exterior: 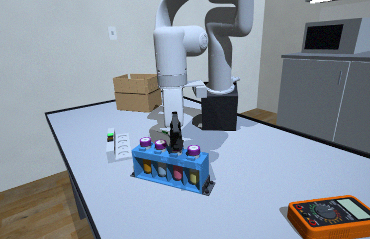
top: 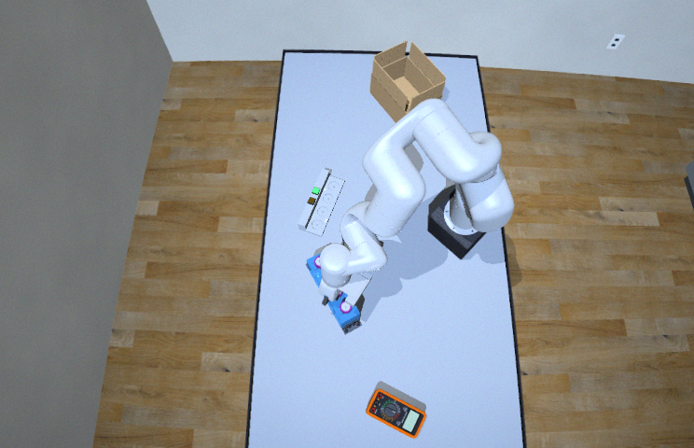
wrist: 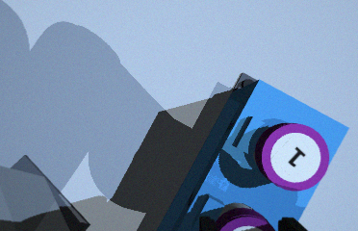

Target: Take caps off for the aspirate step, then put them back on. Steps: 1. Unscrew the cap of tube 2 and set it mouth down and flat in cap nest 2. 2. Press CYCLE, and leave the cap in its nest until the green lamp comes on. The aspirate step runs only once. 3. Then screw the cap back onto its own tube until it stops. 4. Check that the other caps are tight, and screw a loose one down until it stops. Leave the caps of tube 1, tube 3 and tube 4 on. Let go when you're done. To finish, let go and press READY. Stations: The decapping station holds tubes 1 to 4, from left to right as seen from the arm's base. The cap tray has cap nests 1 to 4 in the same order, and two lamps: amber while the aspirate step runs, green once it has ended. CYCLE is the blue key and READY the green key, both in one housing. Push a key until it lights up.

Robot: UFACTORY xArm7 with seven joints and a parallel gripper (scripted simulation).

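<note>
My hand is 2 cm above the purple cap marked 2. From my hand the other things lie so: cap 3: 3 cm ahead, 4 cm to the right, 2 cm below; cap marked 1: 3 cm behind, 4 cm to the left, 2 cm below; cap 4: 7 cm ahead, 8 cm to the right, 2 cm below.
</note>
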